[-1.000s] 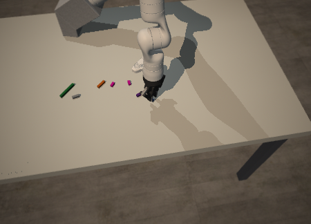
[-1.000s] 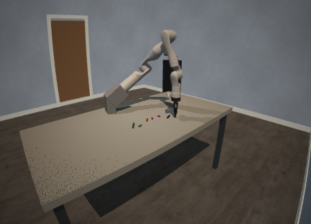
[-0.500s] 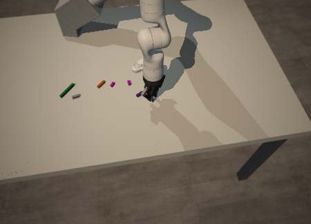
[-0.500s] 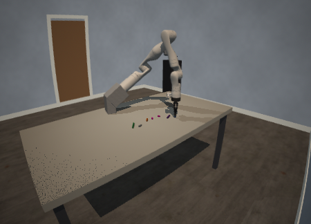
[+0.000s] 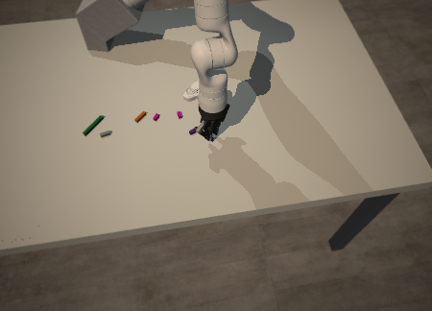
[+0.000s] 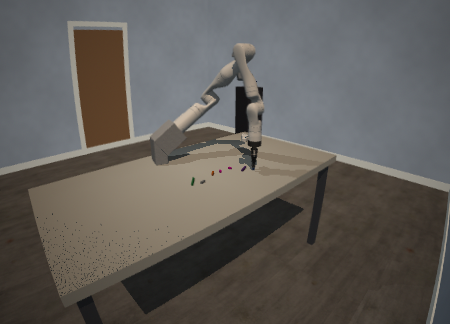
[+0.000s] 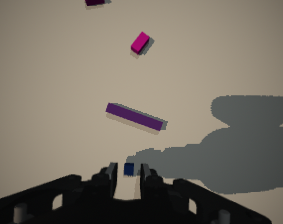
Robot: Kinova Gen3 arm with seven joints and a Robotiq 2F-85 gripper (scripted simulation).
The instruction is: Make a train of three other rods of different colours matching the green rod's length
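My gripper is now 30 mm above the blue rod. Also, from my hand: orange rod (80 mm behind, 220 mm to the right, 30 mm below); grey rod (20 mm behind, 320 mm to the right, 30 mm below); purple rod (40 mm behind, 40 mm to the right, 30 mm below).
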